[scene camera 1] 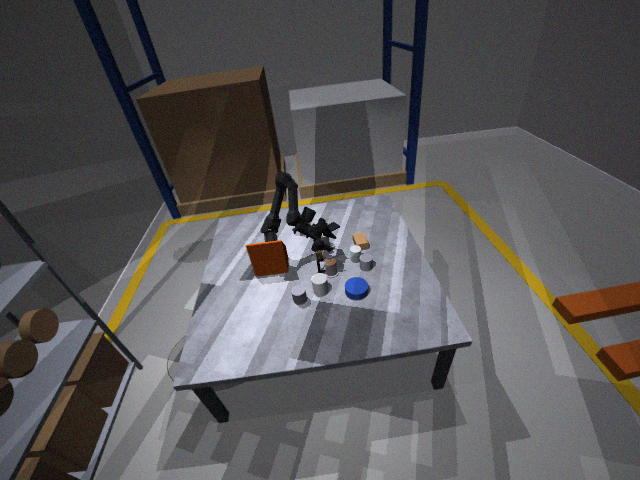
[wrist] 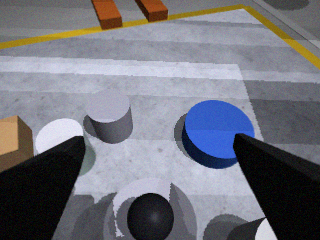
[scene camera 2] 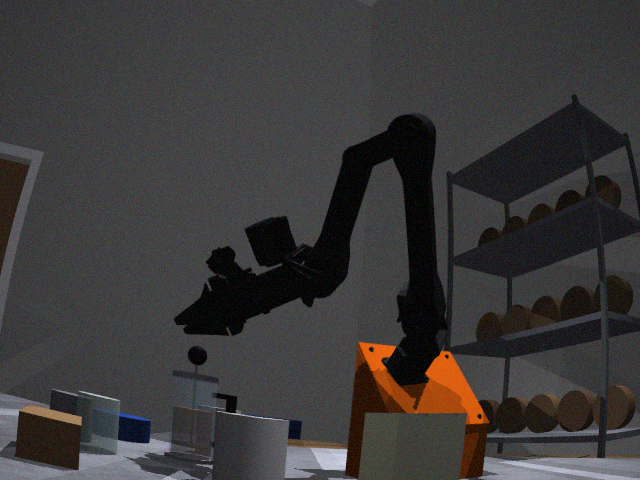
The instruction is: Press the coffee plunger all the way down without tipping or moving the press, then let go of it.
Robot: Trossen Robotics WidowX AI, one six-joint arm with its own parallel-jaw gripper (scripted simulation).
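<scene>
A coffee press and a blue disc are present in the scene. The gripper, visible in the wrist view as well, is open and holds nothing.
</scene>
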